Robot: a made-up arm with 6 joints. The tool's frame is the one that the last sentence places.
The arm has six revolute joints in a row. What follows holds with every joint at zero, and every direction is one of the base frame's.
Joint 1 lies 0.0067 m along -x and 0.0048 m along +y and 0.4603 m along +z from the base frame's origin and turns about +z.
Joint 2 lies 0.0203 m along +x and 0.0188 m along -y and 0.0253 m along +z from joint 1 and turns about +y.
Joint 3 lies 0.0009 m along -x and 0.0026 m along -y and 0.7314 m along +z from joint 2 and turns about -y.
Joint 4 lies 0.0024 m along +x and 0.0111 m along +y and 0.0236 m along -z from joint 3 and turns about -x.
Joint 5 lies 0.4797 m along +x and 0.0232 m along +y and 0.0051 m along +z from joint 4 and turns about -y.
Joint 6 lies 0.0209 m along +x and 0.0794 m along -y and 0.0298 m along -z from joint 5 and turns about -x.
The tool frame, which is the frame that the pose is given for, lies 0.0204 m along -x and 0.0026 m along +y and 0.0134 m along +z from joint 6; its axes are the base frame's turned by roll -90, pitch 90 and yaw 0 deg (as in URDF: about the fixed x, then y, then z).
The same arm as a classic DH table. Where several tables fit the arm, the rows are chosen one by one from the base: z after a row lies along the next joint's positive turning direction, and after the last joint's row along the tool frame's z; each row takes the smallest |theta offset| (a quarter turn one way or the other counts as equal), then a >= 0, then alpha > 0; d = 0 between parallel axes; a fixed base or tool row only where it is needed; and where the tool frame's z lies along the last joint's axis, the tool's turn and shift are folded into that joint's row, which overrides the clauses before.
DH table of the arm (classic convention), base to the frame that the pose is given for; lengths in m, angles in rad. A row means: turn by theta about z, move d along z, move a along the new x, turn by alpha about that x. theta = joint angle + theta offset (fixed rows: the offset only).
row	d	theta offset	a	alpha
base (fixed)	0	-0.6217	-0.0082	0
joint 1	0.4856	0.6217	0.0203	-1.5708
joint 2	0	1.5696	-0.7314	3.1416
joint 3	0.0103	-0.0012	0.0236	1.5708
joint 4	-0.4821	0	-0.0051	-1.5708
joint 5	0.0562	0	0.0298	1.5708
joint 6	-0.0005	0	-0.0134	1.5708
tool (fixed)	0.0026	0	0	0

